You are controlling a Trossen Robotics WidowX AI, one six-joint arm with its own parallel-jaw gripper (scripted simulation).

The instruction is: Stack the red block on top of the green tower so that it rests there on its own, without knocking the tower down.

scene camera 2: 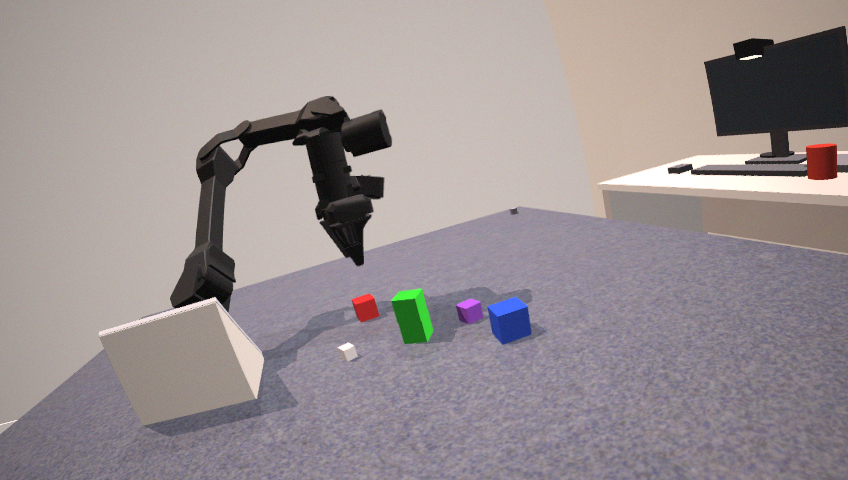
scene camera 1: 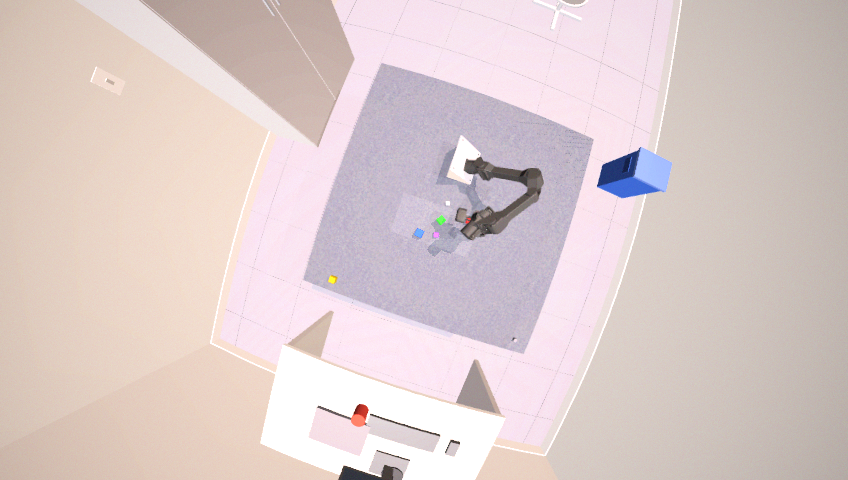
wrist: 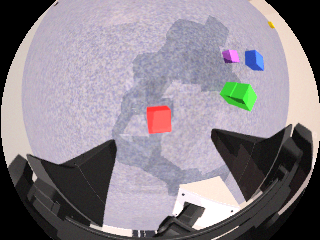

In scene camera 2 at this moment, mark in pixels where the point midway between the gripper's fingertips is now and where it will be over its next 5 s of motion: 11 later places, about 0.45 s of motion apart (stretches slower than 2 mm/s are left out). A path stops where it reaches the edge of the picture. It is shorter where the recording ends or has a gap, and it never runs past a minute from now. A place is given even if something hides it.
My gripper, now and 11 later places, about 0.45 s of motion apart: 354, 261; 360, 286; 363, 298; 366, 309; 366, 312; 361, 301; 352, 264; 346, 245; 362, 241; 383, 245; 397, 257; 402, 281
